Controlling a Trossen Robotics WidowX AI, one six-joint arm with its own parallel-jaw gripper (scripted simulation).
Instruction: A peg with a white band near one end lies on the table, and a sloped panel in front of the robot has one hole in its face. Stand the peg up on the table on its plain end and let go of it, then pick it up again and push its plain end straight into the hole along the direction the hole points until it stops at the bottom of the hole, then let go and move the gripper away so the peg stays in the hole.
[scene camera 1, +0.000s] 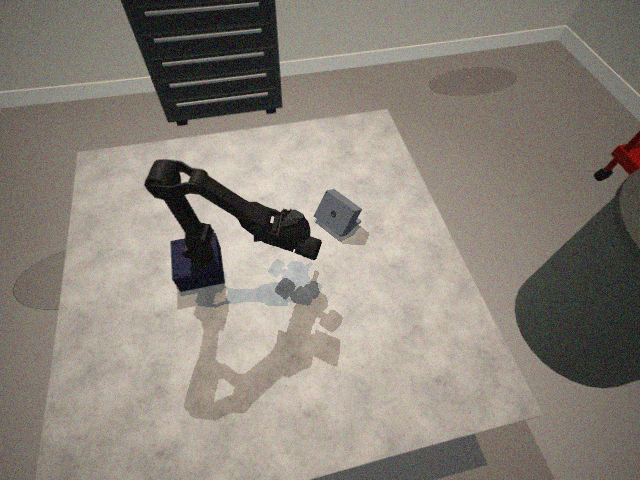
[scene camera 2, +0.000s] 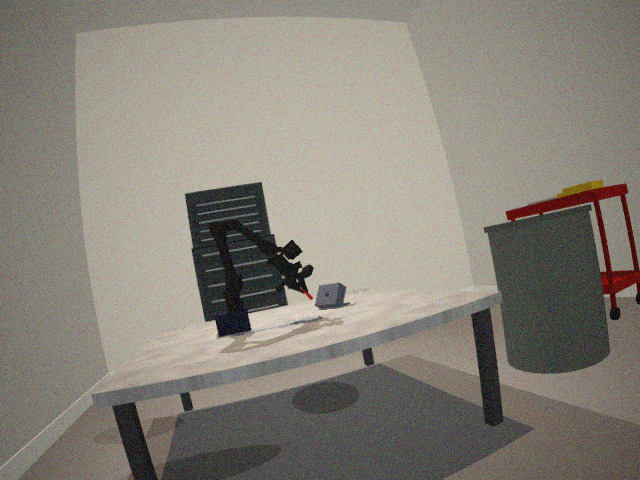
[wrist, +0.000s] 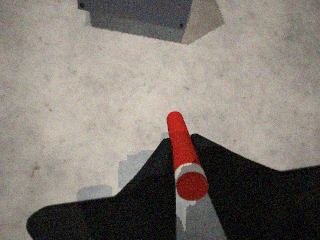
Observation:
My gripper (scene camera 1: 304, 246) holds a red peg (wrist: 191, 183). Further things: a sloped grey panel (scene camera 1: 342, 223).
My gripper shows as well in scene camera 2 (scene camera 2: 306, 292) and in the wrist view (wrist: 180, 142). Scene camera 1 misses the red peg, which is hidden by my gripper.

